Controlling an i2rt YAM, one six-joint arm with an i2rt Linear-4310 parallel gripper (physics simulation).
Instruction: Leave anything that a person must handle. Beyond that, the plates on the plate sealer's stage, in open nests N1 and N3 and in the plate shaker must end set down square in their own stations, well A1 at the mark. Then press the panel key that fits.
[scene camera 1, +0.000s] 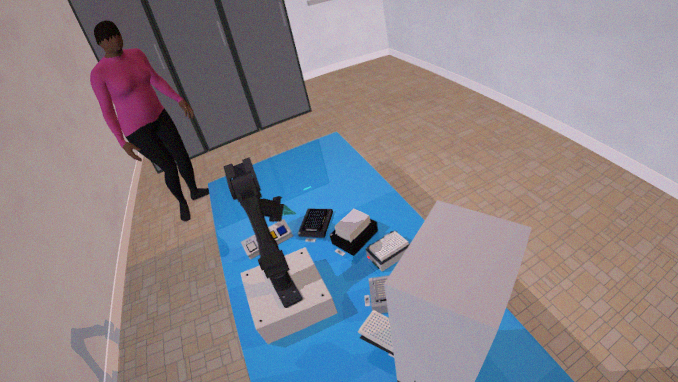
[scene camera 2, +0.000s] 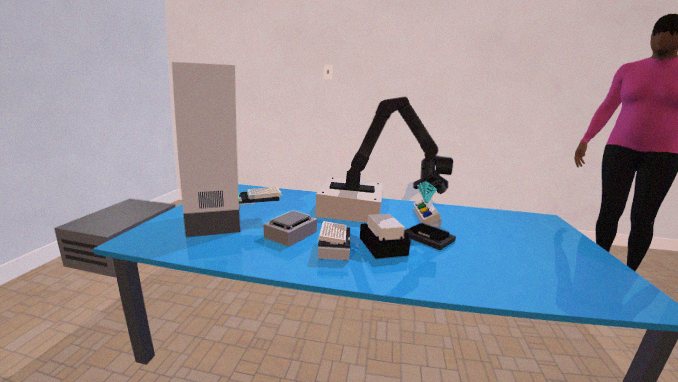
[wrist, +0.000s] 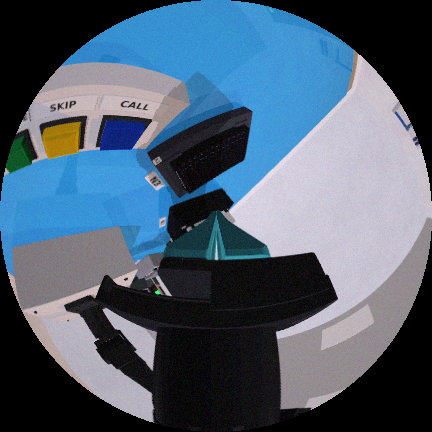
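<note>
My gripper (scene camera 1: 291, 211) (scene camera 2: 428, 199) (wrist: 215, 216) is shut and empty, teal fingertips together, pointing down close above the key panel (scene camera 1: 251, 246) (scene camera 2: 434, 218) (wrist: 165, 93). The panel's blue CALL key (wrist: 122, 134), yellow SKIP key (wrist: 61, 139) and green key (wrist: 19, 154) show. A black plate (scene camera 1: 317, 221) (scene camera 2: 431, 234) (wrist: 212, 157) lies in nest N3. Beside it, a white block-like piece (scene camera 1: 353, 225) (scene camera 2: 385, 226) sits on a black base. A white plate (scene camera 1: 390, 245) (scene camera 2: 334, 232) is on a low device. A grey station (scene camera 1: 378, 295) (scene camera 2: 291, 232) and another white plate (scene camera 1: 377, 329) (scene camera 2: 264, 192) follow. Well A1 is too small to tell.
A tall pale tower (scene camera 1: 460, 255) (scene camera 2: 205, 130) stands on the blue table (scene camera 1: 360, 175) (scene camera 2: 500, 265) and partly hides stations. The arm's white base block (scene camera 1: 295, 325) (scene camera 2: 348, 205) is behind the stations. A person in pink (scene camera 1: 130, 90) (scene camera 2: 642, 110) stands beyond the panel end.
</note>
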